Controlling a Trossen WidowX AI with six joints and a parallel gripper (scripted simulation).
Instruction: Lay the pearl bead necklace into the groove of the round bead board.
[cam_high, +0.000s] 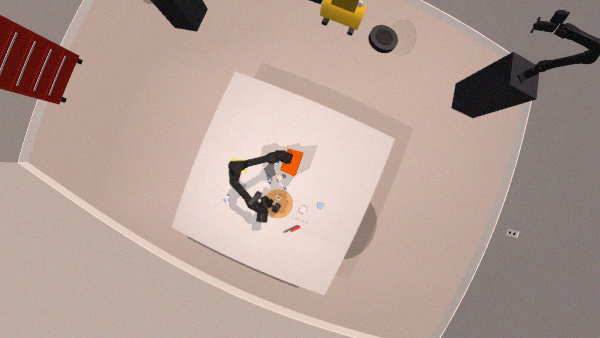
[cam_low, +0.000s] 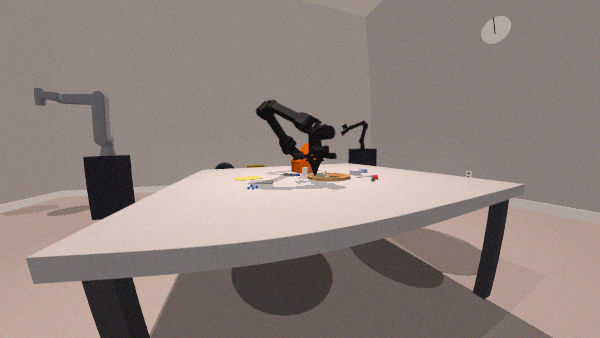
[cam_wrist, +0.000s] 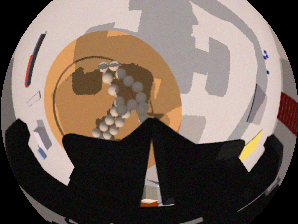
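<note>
My gripper tip is 1 cm short of the round tan bead board, 7 cm to the right of it and 1 cm above it. Round my gripper tip: tool 15 cm ahead, 22 cm to the left, 1 cm below; yellow pad 16 cm behind, 28 cm to the right, 1 cm below; white square 1 cm behind, 24 cm to the left.
</note>
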